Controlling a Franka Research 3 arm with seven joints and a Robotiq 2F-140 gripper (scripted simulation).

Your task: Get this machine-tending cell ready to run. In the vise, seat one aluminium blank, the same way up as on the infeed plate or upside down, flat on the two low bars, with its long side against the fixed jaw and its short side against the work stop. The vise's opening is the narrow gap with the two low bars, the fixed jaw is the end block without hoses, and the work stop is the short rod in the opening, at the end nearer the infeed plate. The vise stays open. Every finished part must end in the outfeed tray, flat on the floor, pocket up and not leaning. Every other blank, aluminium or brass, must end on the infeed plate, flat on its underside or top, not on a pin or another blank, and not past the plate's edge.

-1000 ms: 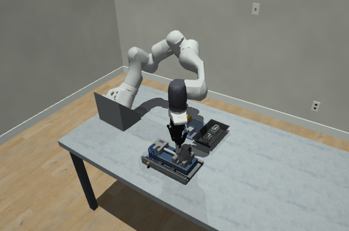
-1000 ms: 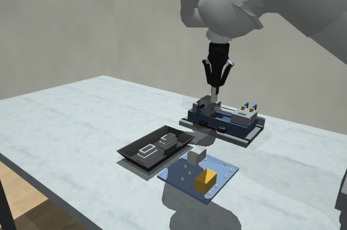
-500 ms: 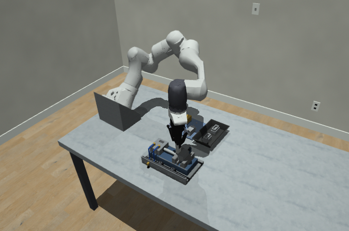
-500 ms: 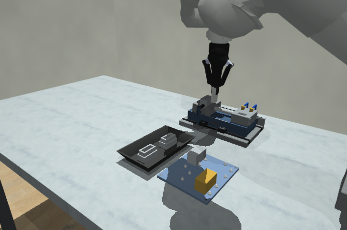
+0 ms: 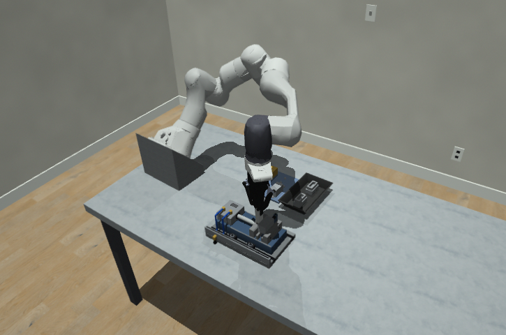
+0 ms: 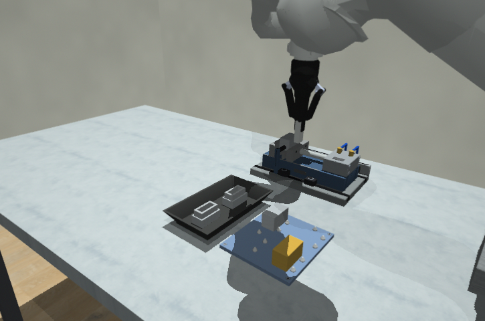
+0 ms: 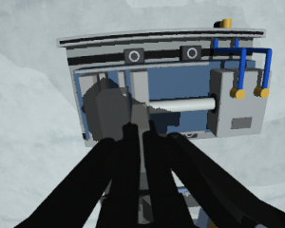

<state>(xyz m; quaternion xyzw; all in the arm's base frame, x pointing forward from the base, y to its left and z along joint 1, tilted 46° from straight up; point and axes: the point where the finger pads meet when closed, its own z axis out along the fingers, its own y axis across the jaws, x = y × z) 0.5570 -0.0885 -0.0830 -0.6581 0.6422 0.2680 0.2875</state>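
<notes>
My gripper is now 60 mm short of the fixed jaw and 60 mm above it. From my hand the other things lie so: brass blank (190 mm behind, 360 mm to the left, 110 mm below).
</notes>
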